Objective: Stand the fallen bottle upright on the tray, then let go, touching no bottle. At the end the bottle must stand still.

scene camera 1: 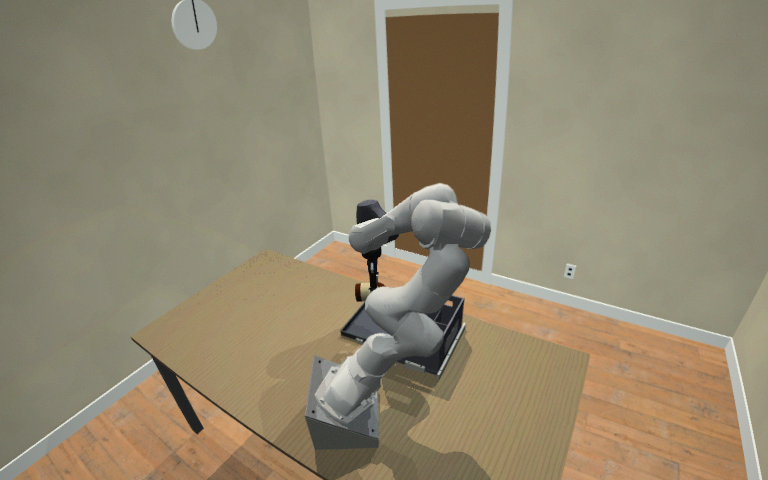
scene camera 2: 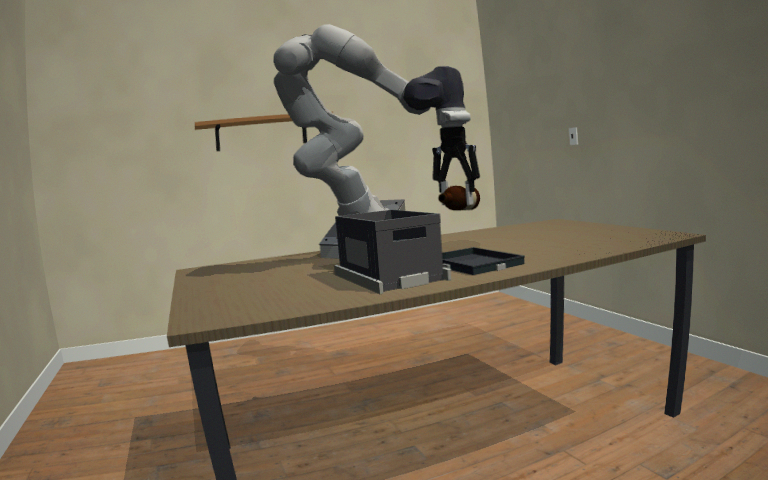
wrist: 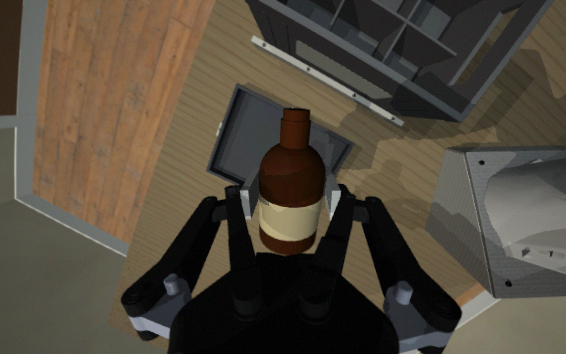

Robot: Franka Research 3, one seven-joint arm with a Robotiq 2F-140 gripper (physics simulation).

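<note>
A brown bottle with a cream label point(scene camera 1: 363, 292) point(scene camera 2: 456, 198) point(wrist: 291, 180) lies roughly level in the air, well above the table. My gripper point(scene camera 2: 456, 195) point(wrist: 291, 177) points down and is shut on the bottle's body, one finger on each side. In the wrist view the neck points to the top of the picture and the base is near the palm. The shallow dark tray point(scene camera 1: 352, 332) point(scene camera 2: 512, 261) point(wrist: 226, 131) lies flat on the table below the bottle. In scene camera 1 the arm hides part of the tray and of the bottle.
A tall dark crate with dividers point(scene camera 1: 451, 333) point(scene camera 2: 408, 254) point(wrist: 345, 55) stands beside the tray, with pale strips point(scene camera 2: 362, 279) point(wrist: 327, 80) along its foot. The arm's grey base block point(scene camera 1: 339, 433) point(wrist: 455, 200) stands on the wooden table point(scene camera 1: 509, 396) point(scene camera 2: 254, 308).
</note>
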